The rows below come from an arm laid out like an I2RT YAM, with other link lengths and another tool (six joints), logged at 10 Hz.
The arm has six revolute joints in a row. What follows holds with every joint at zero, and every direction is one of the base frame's.
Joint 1 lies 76.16 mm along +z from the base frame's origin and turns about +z.
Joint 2 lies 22.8 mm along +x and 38.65 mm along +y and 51.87 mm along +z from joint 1 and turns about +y.
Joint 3 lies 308.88 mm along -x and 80.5 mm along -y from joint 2 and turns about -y.
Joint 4 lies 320.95 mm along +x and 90.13 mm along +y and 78.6 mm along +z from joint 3 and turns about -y.
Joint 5 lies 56.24 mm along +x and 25.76 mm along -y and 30.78 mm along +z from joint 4 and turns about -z.
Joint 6 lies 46.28 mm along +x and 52.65 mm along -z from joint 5 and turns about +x.
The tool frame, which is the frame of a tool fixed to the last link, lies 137 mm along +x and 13 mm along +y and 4 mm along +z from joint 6; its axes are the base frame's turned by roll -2.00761, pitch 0.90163 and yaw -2.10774 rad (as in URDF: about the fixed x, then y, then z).
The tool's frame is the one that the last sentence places.
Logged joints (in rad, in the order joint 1, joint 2, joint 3, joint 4, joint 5, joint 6), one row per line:
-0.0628 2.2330 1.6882 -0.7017 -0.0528 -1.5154
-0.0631 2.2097 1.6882 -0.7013 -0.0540 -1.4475
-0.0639 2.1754 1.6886 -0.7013 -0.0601 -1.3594
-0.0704 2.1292 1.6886 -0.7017 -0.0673 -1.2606
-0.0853 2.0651 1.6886 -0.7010 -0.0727 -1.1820
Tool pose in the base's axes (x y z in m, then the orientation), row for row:
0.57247 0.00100 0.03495 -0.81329 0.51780 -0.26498 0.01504
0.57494 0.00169 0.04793 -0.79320 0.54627 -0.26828 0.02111
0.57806 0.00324 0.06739 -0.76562 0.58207 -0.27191 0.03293
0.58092 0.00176 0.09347 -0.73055 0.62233 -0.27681 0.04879
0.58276 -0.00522 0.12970 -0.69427 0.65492 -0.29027 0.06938
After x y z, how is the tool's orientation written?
As a quaternion, x y z w.
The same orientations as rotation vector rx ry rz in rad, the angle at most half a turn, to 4 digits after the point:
-2.5308 1.6113 -0.8246
-2.4590 1.6935 -0.8317
-2.3561 1.7913 -0.8368
-2.2264 1.8966 -0.8436
-2.0897 1.9713 -0.8737

